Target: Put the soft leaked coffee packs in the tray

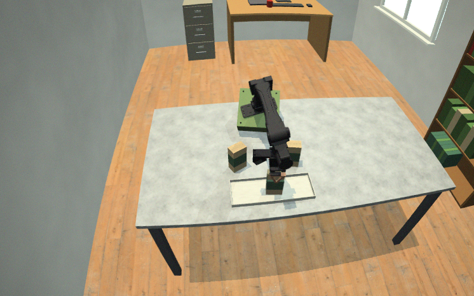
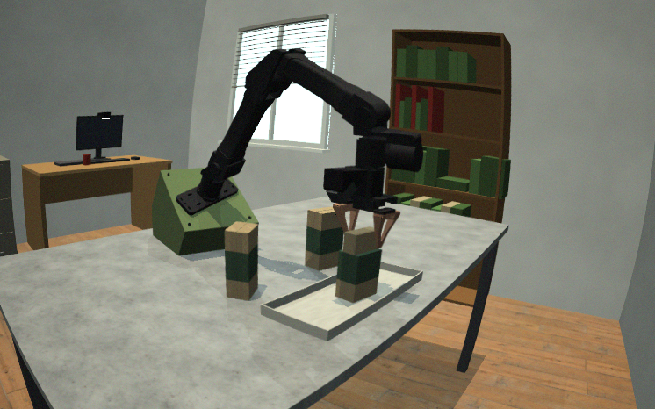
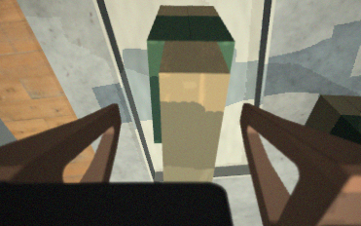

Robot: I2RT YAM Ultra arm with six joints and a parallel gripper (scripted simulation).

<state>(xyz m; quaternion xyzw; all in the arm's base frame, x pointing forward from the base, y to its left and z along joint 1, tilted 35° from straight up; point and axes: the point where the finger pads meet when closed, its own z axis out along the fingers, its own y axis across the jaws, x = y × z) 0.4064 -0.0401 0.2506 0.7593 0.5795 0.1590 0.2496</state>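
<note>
My hand is 10 mm past the shallow tray and 120 mm above it.
</note>
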